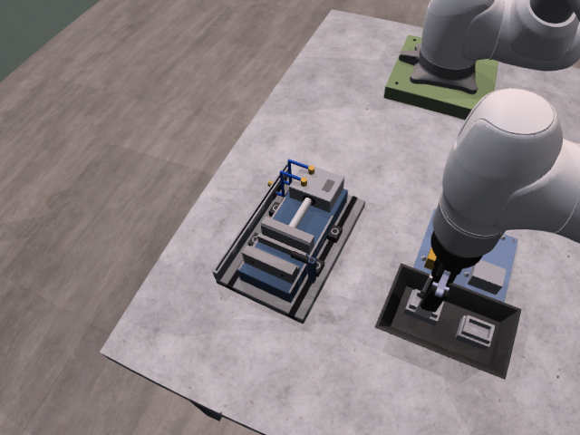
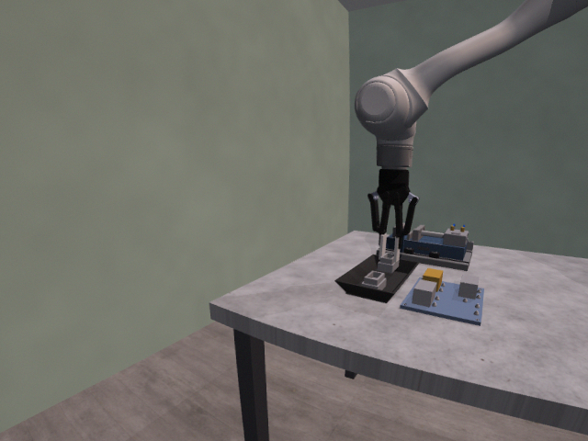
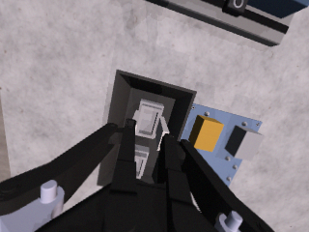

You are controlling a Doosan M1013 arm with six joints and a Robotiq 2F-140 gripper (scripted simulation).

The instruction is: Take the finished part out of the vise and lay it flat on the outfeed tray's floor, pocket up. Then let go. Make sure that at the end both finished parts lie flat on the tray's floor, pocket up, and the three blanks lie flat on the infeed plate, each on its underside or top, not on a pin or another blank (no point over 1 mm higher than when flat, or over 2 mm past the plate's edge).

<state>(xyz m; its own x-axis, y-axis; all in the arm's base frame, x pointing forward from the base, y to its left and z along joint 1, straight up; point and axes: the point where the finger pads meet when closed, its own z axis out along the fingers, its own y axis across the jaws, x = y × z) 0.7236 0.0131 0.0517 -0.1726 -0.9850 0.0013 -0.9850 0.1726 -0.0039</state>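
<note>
Now: the yellow block 12 cm behind my hand, 6 cm below it and 3 cm to the left of it. The rest, counted from my hand: blue fixture plate (15 cm behind, 9 cm below, 8 cm to the left).
</note>
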